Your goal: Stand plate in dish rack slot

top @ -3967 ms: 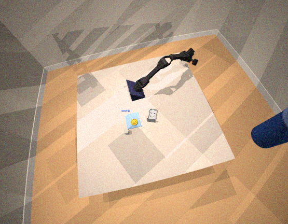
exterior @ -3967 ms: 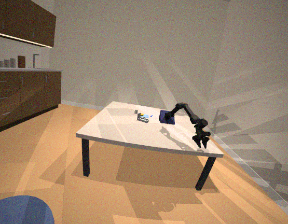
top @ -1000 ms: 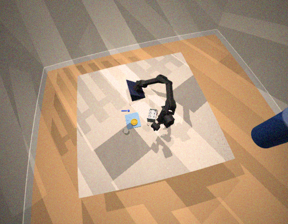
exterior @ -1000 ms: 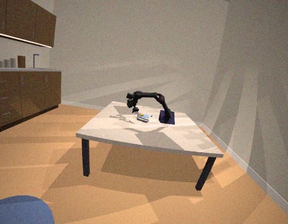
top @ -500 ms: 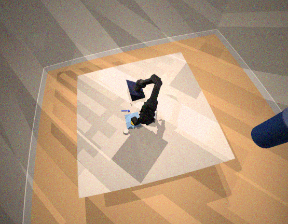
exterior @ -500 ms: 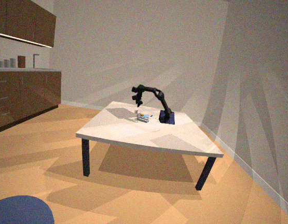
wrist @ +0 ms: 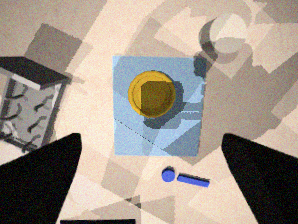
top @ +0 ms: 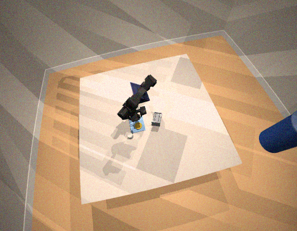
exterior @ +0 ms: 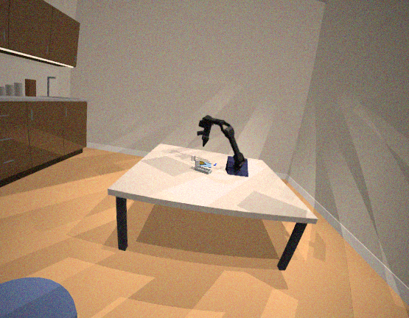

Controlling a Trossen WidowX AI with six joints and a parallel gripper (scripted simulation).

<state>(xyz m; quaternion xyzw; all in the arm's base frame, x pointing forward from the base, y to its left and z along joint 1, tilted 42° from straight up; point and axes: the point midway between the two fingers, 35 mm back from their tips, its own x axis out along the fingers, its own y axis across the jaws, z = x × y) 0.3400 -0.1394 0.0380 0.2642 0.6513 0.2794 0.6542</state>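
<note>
My gripper tip is now 160 mm above the plate. Also, from my gripper tip: grey dish rack (170 mm to the left, 160 mm below, 40 mm behind); then blue utensil (180 mm below, 140 mm behind, 60 mm to the right); then white cup (150 mm below, 80 mm to the right, 80 mm ahead).
</note>
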